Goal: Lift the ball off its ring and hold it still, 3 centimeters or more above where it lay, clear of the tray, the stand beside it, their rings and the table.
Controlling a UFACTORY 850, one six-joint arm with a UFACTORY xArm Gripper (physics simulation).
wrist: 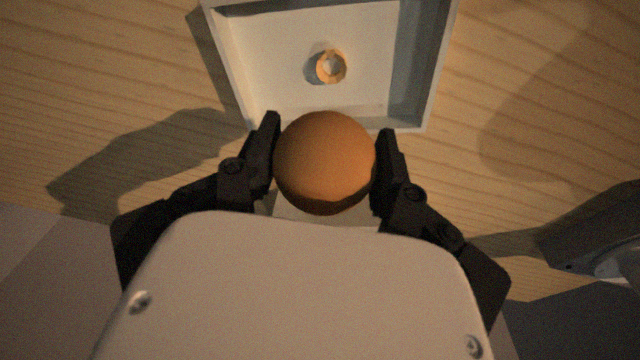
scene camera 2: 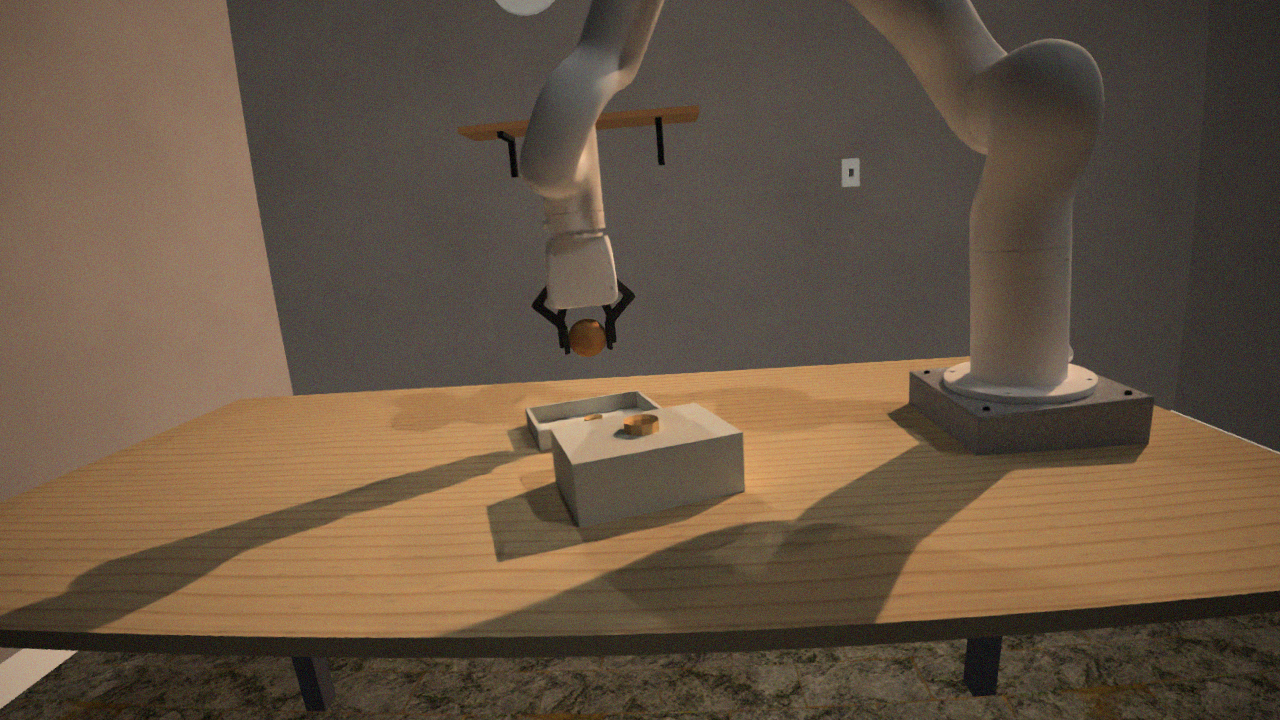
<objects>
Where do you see a pale tray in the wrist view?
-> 383, 71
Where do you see a pale stand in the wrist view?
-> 360, 217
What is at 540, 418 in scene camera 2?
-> A pale tray.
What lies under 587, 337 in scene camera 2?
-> An orange ball.
</objects>
